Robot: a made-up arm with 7 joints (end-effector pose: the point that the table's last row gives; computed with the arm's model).
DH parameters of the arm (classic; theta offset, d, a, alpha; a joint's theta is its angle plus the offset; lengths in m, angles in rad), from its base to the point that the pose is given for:
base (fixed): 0 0 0 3.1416
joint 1: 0 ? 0 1.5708
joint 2: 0 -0.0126 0 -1.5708
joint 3: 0 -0.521 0 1.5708
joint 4: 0 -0.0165 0 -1.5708
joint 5: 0 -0.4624 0 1.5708
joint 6: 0 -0.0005 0 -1.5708
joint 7: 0 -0.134 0 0
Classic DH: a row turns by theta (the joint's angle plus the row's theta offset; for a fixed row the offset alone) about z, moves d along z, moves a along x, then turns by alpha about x.
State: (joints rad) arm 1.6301 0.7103 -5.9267 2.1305 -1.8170 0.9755 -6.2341
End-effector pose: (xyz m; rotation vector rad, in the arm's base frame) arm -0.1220 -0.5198 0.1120 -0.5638 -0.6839 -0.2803
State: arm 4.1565 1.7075 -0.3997 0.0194 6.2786 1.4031 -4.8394
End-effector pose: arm -0.5378 0.8139 -0.0481 -0.1239 0.3830 0.3656
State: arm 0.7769 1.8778 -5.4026 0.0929 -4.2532 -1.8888 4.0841
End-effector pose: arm 0.5896 -0.6124 -0.1878 -0.3905 0.9951 -2.8705
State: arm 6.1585 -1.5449 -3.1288 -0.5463 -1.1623 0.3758 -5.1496
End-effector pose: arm -1.0117 -0.1719 0.5382 -0.3383 1.9533 0.4330
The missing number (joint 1, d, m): -0.224
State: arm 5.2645 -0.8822 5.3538 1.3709 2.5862 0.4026 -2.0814
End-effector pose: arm -0.5040 -0.0288 0.9451 2.2781 1.2573 0.3436
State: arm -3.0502 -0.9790 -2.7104 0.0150 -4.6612 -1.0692 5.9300
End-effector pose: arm 0.9051 0.0161 0.7634 1.2620 -0.8179 -0.3204
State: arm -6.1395 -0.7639 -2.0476 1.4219 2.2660 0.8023 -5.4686
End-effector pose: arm -0.5022 0.5867 0.5880 1.3193 -2.0819 1.2186
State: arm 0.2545 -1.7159 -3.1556 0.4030 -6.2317 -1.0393 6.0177
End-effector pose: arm -0.9959 0.2560 -0.0293 -0.0184 2.0728 -0.2742
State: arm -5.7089 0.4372 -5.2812 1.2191 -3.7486 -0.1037 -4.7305
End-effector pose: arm 0.2129 -0.7231 0.7470 -1.5442 -0.2808 -0.1217
